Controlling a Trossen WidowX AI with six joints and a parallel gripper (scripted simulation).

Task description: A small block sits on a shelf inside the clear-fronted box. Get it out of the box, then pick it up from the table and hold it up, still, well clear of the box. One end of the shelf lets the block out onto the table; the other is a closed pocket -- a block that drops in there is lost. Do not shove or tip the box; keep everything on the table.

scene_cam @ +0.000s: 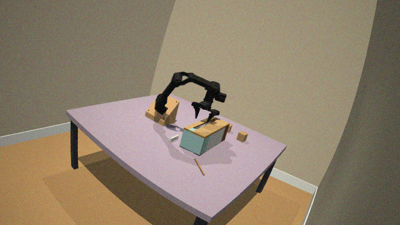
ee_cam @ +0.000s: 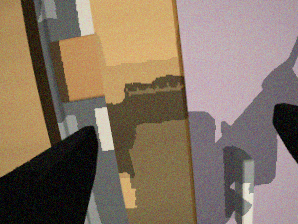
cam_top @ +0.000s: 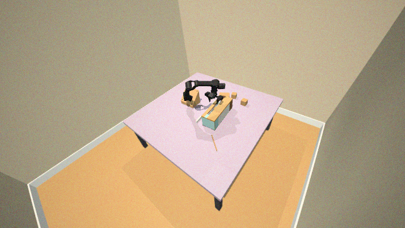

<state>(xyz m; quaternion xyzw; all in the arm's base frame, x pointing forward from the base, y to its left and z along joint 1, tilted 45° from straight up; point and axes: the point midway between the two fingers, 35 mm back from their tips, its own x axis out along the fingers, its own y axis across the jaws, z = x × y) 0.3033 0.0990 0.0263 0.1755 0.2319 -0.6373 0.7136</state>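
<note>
My gripper tip is 50 mm short of the tan block, 40 mm above it and 20 mm to the left of it. The rest, counted from my gripper tip: thin tan stick (310 mm to the right, 250 mm ahead, 120 mm below); then box (60 mm below, 40 mm ahead, 20 mm to the right).
</note>
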